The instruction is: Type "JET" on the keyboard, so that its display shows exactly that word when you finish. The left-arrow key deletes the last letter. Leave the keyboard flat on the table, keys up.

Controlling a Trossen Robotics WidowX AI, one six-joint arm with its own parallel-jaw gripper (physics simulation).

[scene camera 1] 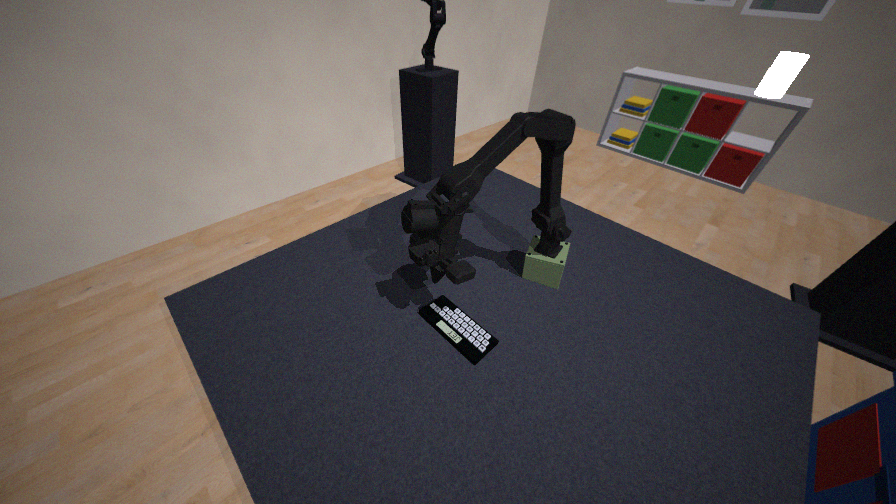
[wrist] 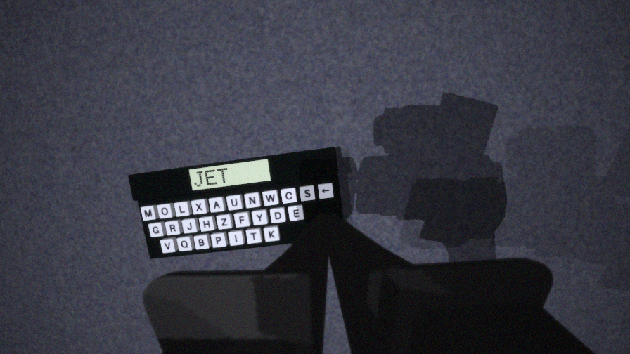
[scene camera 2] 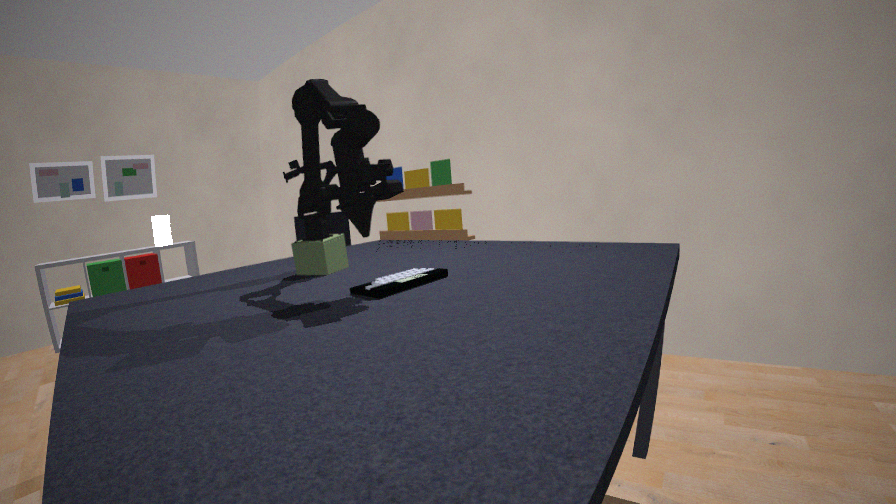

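Observation:
The black keyboard (scene camera 1: 471, 352) (scene camera 2: 401, 287) (wrist: 295, 175) with white keys lies flat on the table, keys up. Its pale green display (wrist: 250, 173) (scene camera 1: 448, 331) reads "JET" in the wrist view. The left-arrow key (wrist: 325, 190) is at the right end of the top key row. My gripper (wrist: 326, 221) (scene camera 2: 365, 235) (scene camera 1: 434, 280) is shut and empty, pointing down. In scene camera 2 its tips are well above the table and clear of the keyboard. In the wrist view the tips cover part of the keyboard's lower right corner.
The dark table (scene camera 1: 501, 426) (scene camera 2: 438, 388) carries the arm's green base block (scene camera 1: 543, 270) (scene camera 2: 320, 255). The base stands near the key side of the keyboard. The arm's shadow falls on the table beside the keyboard. A black pedestal (scene camera 1: 428, 125) with another arm stands behind the table.

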